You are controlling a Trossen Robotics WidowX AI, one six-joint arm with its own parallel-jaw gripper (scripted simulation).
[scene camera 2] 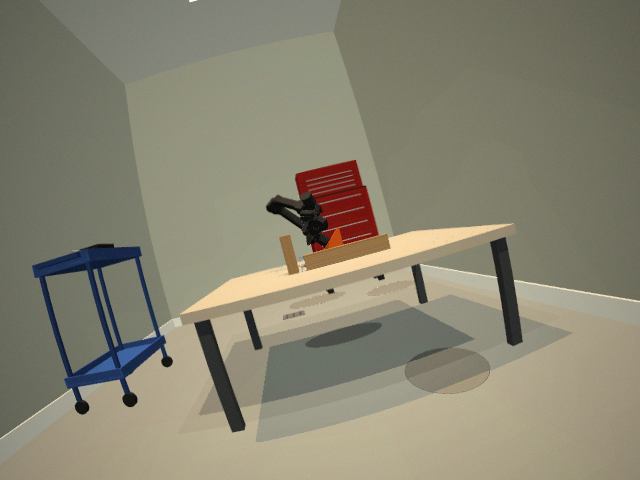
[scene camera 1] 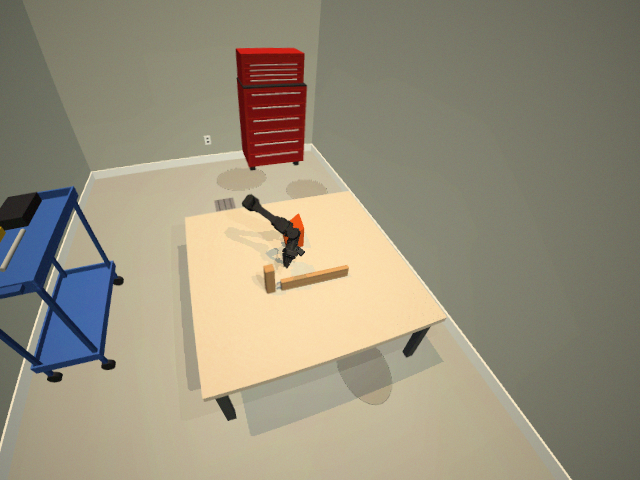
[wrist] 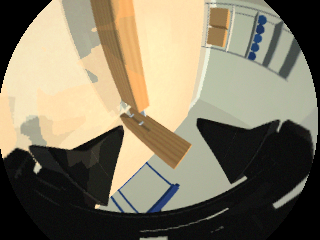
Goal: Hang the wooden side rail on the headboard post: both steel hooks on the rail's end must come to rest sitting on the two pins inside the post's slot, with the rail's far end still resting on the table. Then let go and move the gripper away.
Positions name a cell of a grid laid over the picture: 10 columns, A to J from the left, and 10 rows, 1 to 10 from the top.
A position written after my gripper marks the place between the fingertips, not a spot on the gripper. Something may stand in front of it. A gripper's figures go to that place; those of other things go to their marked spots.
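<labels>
My gripper (wrist: F6) is 0.10 m from the lens, and there's an upright headboard post (wrist: F7) that's 0.15 m from the lens.
</labels>
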